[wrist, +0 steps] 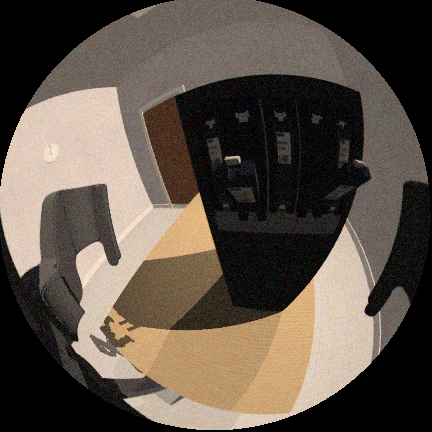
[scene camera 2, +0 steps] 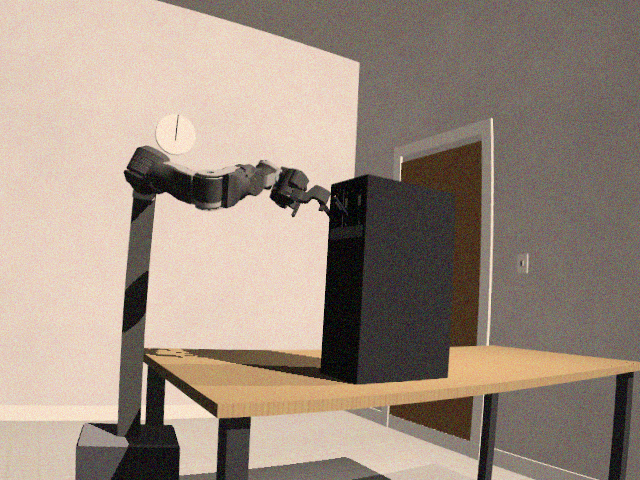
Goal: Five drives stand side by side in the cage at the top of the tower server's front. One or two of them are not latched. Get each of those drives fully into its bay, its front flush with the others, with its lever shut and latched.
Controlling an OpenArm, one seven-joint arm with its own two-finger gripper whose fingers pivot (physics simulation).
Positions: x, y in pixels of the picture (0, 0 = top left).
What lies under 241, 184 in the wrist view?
A drive lever.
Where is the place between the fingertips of my gripper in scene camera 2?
311, 206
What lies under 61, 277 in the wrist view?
My gripper.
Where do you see a black tower server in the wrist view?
262, 270
